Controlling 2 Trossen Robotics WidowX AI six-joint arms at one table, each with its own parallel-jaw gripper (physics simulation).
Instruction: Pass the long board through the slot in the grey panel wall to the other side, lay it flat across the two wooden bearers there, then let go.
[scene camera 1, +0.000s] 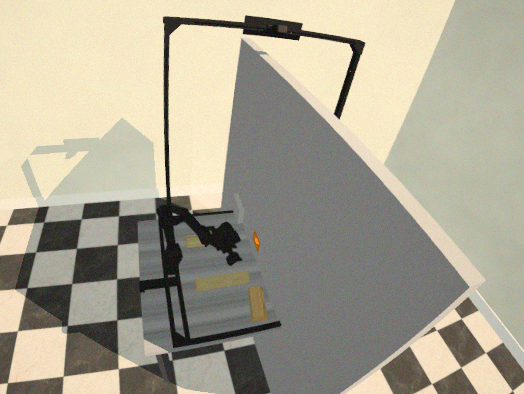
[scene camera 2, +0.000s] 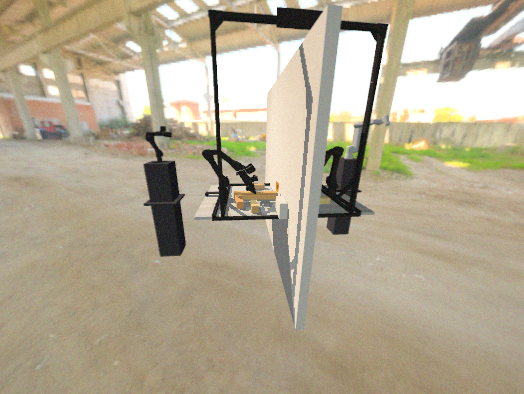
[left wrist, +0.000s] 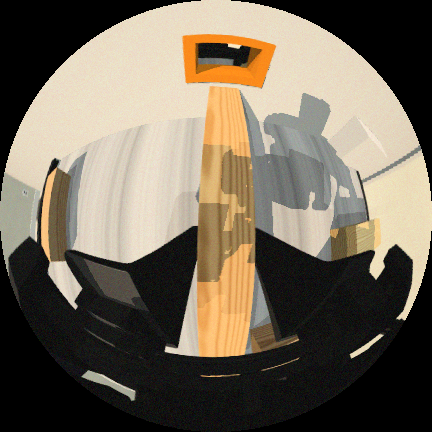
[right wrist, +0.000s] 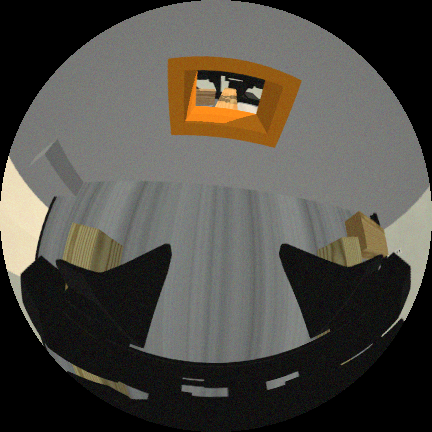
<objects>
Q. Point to a grey panel wall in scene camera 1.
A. At 357, 270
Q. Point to an orange-framed slot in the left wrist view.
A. At 260, 53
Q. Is my right gripper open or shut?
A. Open.
</objects>
